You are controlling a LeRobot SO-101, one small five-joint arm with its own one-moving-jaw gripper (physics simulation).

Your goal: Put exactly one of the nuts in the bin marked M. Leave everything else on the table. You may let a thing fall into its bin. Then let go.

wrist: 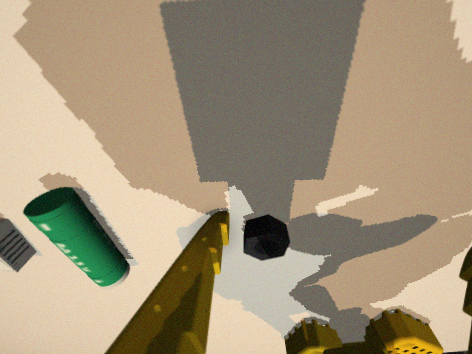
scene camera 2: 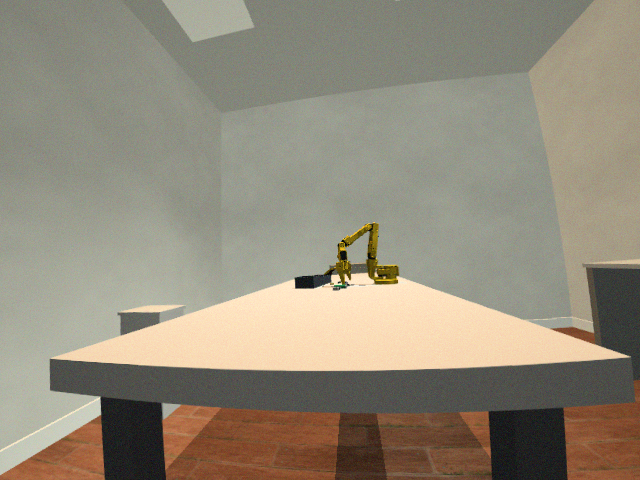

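Pixels of known places: hand, its tool point: (wrist: 228, 223); arm's base, origin of its link: (wrist: 349, 326) (scene camera 2: 381, 283).
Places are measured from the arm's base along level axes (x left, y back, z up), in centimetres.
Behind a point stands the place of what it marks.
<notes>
A black nut (wrist: 266, 237) @(x 2.4, y -14.3, z 0.8 cm) lies on the table, just right of the fixed jaw's tip in the wrist view and apart from it. My gripper (scene camera 2: 345, 279) @(x 3.5, y -15.1, z 0.5 cm) (wrist: 327, 240) is open wide and low over the table. The notched fixed jaw shows at the lower left of the wrist view, and part of the moving jaw shows at the right edge. The jaws do not press on the nut. A dark bin (scene camera 2: 306, 282) @(x 5.0, y -30.0, z 2.5 cm) stands left of the gripper in the scene view. Its letter cannot be read, so I cannot tell whether it is bin M.
A green battery (wrist: 77, 237) @(x 8.4, y -17.0, z 1.2 cm) (scene camera 2: 340, 285) @(x 10.0, y -16.1, z 1.2 cm) lies left of the fixed jaw. A grey ridged block (wrist: 15, 245) @(x 13.2, y -17.0, z 0.5 cm) lies at the wrist view's left edge. The table (scene camera 2: 341, 335) @(x 63.4, y -13.6, z 0.0 cm) extends toward the scene camera. The arm's shadow falls around the nut.
</notes>
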